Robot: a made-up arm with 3 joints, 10 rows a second.
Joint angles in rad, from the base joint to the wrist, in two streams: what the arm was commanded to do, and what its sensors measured. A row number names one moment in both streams.
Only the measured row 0 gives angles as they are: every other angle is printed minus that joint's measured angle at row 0.
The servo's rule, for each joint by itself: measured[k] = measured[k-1] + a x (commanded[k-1-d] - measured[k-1]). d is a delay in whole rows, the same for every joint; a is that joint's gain. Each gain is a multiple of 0.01, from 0.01 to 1. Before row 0 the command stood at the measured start. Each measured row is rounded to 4 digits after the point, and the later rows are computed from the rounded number. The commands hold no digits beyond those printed.
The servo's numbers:
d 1
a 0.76 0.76 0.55
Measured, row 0: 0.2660, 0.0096, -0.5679
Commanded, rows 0 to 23: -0.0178, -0.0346, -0.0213; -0.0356, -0.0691, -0.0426; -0.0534, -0.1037, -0.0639; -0.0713, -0.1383, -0.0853; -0.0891, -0.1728, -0.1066; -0.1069, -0.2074, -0.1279; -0.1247, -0.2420, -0.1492; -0.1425, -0.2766, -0.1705; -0.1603, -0.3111, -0.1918; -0.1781, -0.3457, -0.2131; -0.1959, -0.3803, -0.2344; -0.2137, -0.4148, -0.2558; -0.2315, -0.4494, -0.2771; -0.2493, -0.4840, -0.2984; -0.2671, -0.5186, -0.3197; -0.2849, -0.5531, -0.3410; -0.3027, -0.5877, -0.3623; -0.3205, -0.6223, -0.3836; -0.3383, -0.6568, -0.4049; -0.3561, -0.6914, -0.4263; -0.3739, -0.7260, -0.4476; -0.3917, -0.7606, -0.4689; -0.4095, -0.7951, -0.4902; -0.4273, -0.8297, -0.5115
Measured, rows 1 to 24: 0.0000, 0.0000, 0.0000; -0.0135, -0.0263, -0.0117; -0.0303, -0.0588, -0.0287; -0.0479, -0.0929, -0.0481; -0.0657, -0.1274, -0.0686; -0.0835, -0.1619, -0.0895; -0.1013, -0.1965, -0.1106; -0.1191, -0.2311, -0.1318; -0.1369, -0.2657, -0.1531; -0.1547, -0.3002, -0.1744; -0.1725, -0.3348, -0.1957; -0.1903, -0.3694, -0.2170; -0.2081, -0.4039, -0.2383; -0.2259, -0.4385, -0.2596; -0.2437, -0.4731, -0.2809; -0.2615, -0.5077, -0.3022; -0.2793, -0.5422, -0.3235; -0.2971, -0.5768, -0.3448; -0.3149, -0.6114, -0.3661; -0.3327, -0.6459, -0.3874; -0.3505, -0.6805, -0.4088; -0.3683, -0.7151, -0.4301; -0.3861, -0.7497, -0.4514; -0.4039, -0.7842, -0.4727
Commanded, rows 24 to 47: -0.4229, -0.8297, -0.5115; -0.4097, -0.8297, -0.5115; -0.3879, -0.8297, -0.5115; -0.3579, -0.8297, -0.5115; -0.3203, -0.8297, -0.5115; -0.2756, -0.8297, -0.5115; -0.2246, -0.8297, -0.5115; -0.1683, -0.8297, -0.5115; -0.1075, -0.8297, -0.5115; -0.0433, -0.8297, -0.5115; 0.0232, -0.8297, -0.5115; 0.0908, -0.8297, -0.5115; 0.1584, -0.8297, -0.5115; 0.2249, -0.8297, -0.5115; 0.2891, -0.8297, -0.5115; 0.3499, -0.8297, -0.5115; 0.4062, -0.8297, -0.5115; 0.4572, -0.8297, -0.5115; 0.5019, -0.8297, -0.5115; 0.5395, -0.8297, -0.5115; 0.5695, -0.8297, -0.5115; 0.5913, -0.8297, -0.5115; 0.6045, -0.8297, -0.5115; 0.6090, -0.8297, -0.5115
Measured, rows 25 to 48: -0.4217, -0.8188, -0.4940; -0.4226, -0.8271, -0.5036; -0.4128, -0.8291, -0.5079; -0.3939, -0.8296, -0.5099; -0.3665, -0.8297, -0.5108; -0.3314, -0.8297, -0.5112; -0.2890, -0.8297, -0.5114; -0.2401, -0.8297, -0.5115; -0.1855, -0.8297, -0.5115; -0.1262, -0.8297, -0.5115; -0.0632, -0.8297, -0.5115; 0.0025, -0.8297, -0.5115; 0.0696, -0.8297, -0.5115; 0.1371, -0.8297, -0.5115; 0.2038, -0.8297, -0.5115; 0.2686, -0.8297, -0.5115; 0.3304, -0.8297, -0.5115; 0.3880, -0.8297, -0.5115; 0.4406, -0.8297, -0.5115; 0.4872, -0.8297, -0.5115; 0.5269, -0.8297, -0.5115; 0.5593, -0.8297, -0.5115; 0.5836, -0.8297, -0.5115; 0.5995, -0.8297, -0.5115
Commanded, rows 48 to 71: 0.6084, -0.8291, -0.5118; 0.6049, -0.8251, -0.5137; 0.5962, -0.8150, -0.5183; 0.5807, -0.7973, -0.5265; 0.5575, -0.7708, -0.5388; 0.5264, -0.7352, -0.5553; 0.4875, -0.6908, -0.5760; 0.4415, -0.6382, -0.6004; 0.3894, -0.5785, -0.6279; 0.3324, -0.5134, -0.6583; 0.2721, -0.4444, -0.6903; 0.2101, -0.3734, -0.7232; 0.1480, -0.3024, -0.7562; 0.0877, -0.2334, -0.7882; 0.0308, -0.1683, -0.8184; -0.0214, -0.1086, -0.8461; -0.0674, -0.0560, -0.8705; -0.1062, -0.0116, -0.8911; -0.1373, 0.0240, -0.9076; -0.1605, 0.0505, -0.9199; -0.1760, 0.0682, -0.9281; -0.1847, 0.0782, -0.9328; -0.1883, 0.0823, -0.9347; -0.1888, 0.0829, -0.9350
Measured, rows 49 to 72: 0.6067, -0.8297, -0.5115; 0.6080, -0.8292, -0.5117; 0.6056, -0.8261, -0.5128; 0.5985, -0.8177, -0.5158; 0.5850, -0.8022, -0.5217; 0.5641, -0.7783, -0.5311; 0.5354, -0.7455, -0.5444; 0.4990, -0.7039, -0.5618; 0.4553, -0.6540, -0.5830; 0.4052, -0.5966, -0.6077; 0.3499, -0.5334, -0.6355; 0.2908, -0.4658, -0.6656; 0.2295, -0.3956, -0.6973; 0.1676, -0.3248, -0.7297; 0.1069, -0.2553, -0.7619; 0.0491, -0.1892, -0.7930; -0.0045, -0.1279, -0.8222; -0.0523, -0.0733, -0.8488; -0.0933, -0.0264, -0.8721; -0.1267, 0.0119, -0.8916; -0.1524, 0.0412, -0.9072; -0.1703, 0.0617, -0.9187; -0.1812, 0.0742, -0.9265; -0.1866, 0.0804, -0.9310
